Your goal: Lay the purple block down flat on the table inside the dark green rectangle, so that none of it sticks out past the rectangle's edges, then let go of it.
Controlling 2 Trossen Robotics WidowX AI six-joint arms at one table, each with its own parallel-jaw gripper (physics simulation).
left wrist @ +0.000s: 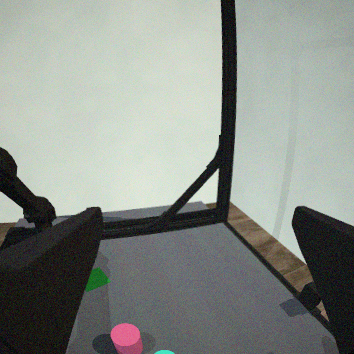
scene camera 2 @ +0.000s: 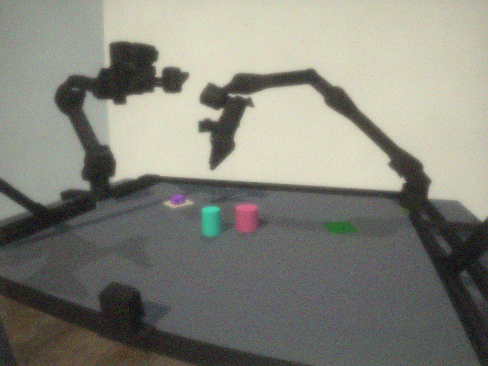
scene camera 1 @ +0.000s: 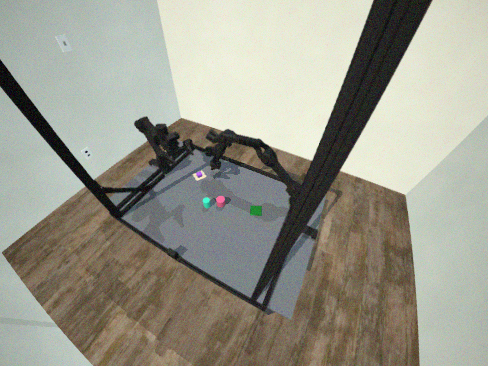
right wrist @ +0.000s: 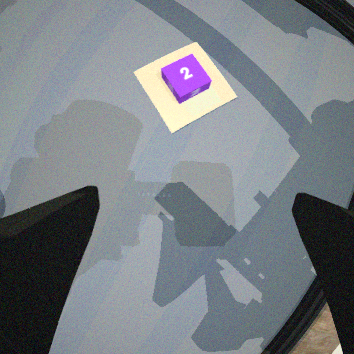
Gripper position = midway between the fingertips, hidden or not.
The left gripper [scene camera 2: 173, 73] is open, with nothing in its grasp. The right gripper [scene camera 2: 210, 167] is open and holds nothing. Also in view: a purple block [right wrist: 185, 77]. Also in view: a cream pad [right wrist: 175, 115].
The left gripper is seen too in the left wrist view [left wrist: 202, 217]. The right gripper is seen too in the right wrist view [right wrist: 201, 200]. The left wrist view misses the purple block: it is out of frame.
